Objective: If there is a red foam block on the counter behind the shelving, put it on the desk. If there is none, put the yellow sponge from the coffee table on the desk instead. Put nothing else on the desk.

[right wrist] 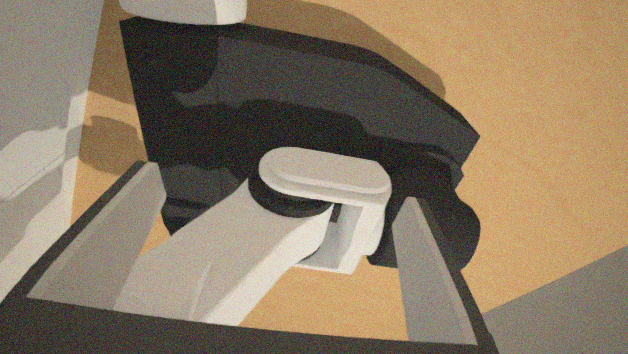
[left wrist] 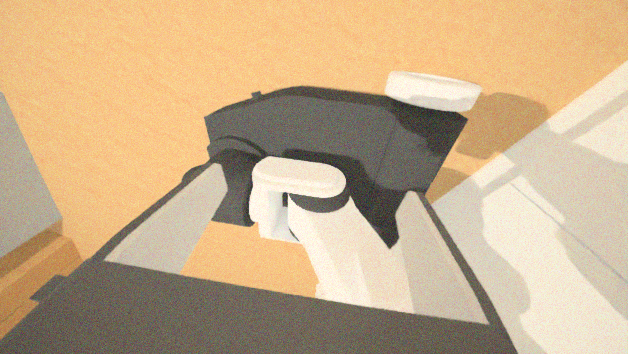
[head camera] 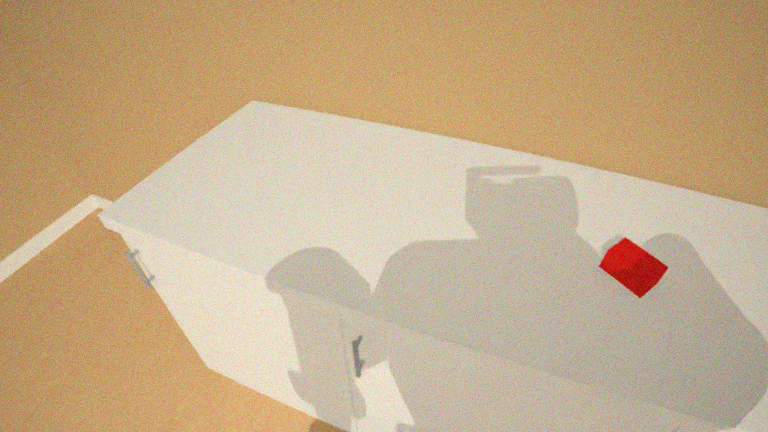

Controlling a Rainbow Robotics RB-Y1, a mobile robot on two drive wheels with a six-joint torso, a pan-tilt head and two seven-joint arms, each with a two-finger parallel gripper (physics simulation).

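Frame: origin at the robot's base, x ahead, y left, z up, level; centimetres.
Seen in the pictures: left gripper, fingertip midpoint: [left wrist: 311, 189]; right gripper, fingertip midpoint: [right wrist: 283, 196].
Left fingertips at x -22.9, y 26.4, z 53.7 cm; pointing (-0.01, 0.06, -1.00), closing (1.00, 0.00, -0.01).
A point is followed by its place in that frame.
A red foam block [head camera: 633, 267] @(x 27.1, y -44.8, z 95.6 cm) lies on the white counter [head camera: 300, 177] @(x 62.4, y 17.1, z 91.1 cm), right of centre in the head camera view, within the robot's shadow. My left gripper [left wrist: 311, 189] @(x -22.9, y 26.4, z 53.7 cm) is open in the left wrist view, its fingers wide apart, with the robot's own base and lower body showing beyond them. My right gripper [right wrist: 283, 196] @(x -22.2, y -26.0, z 53.6 cm) is open in the right wrist view, also with the robot's base beyond its fingers. Neither gripper shows in the head camera view, and both are away from the block. The yellow sponge, the coffee table and the desk cannot be made out.
The counter's front has grey handles [head camera: 357, 356] @(x 24.1, y 4.3, z 76.4 cm) [head camera: 140, 268]. A white strip [head camera: 51, 236] @(x 137.3, y 182.2, z 3.3 cm) runs on the floor [head camera: 69, 333] @(x 77.0, y 138.6, z 0.0 cm) left of the counter. A white cabinet front [left wrist: 575, 240] stands beside the base [left wrist: 320, 120] @(x -24.9, y 17.7, z 16.9 cm). A grey surface [right wrist: 575, 305] @(x -136.4, y 45.9, z 11.7 cm) lies at the lower right of the right wrist view.
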